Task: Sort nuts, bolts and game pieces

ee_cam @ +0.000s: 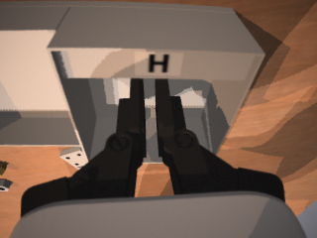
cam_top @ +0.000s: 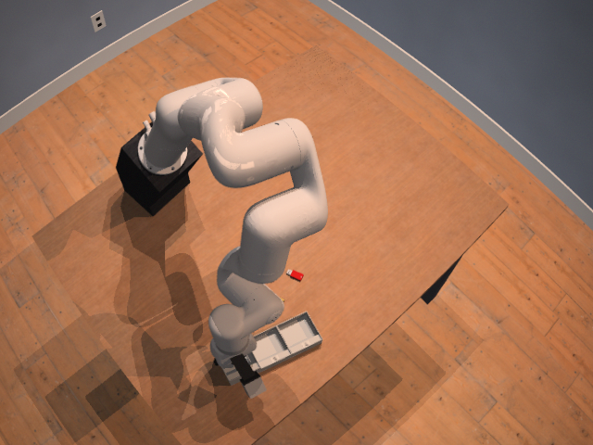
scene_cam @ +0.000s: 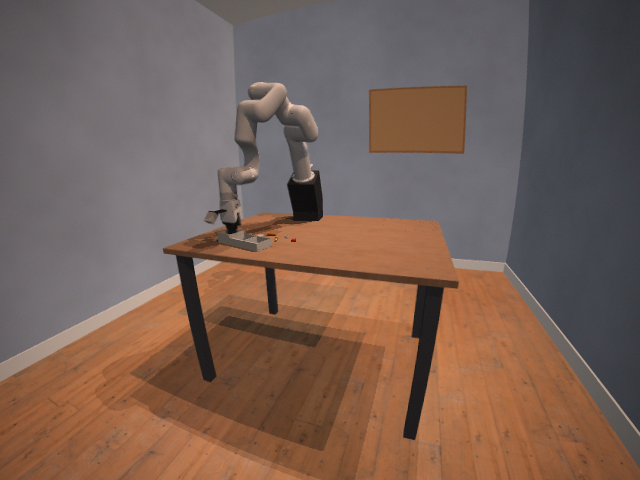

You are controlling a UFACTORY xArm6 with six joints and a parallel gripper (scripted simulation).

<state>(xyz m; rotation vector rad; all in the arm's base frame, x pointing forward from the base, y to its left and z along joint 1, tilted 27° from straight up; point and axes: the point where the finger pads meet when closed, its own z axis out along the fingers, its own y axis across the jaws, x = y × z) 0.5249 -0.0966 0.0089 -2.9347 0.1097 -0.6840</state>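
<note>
Right now the grey bin tray is 8 cm to the left of my hand, 2 cm ahead of it and 1 cm below it. Round my hand: orange cylinder: 15 cm behind, 11 cm to the left, 3 cm below; white domino: 10 cm behind, 7 cm to the left, 3 cm below; brass bolt: 17 cm to the left, 9 cm behind, 3 cm below.
</note>
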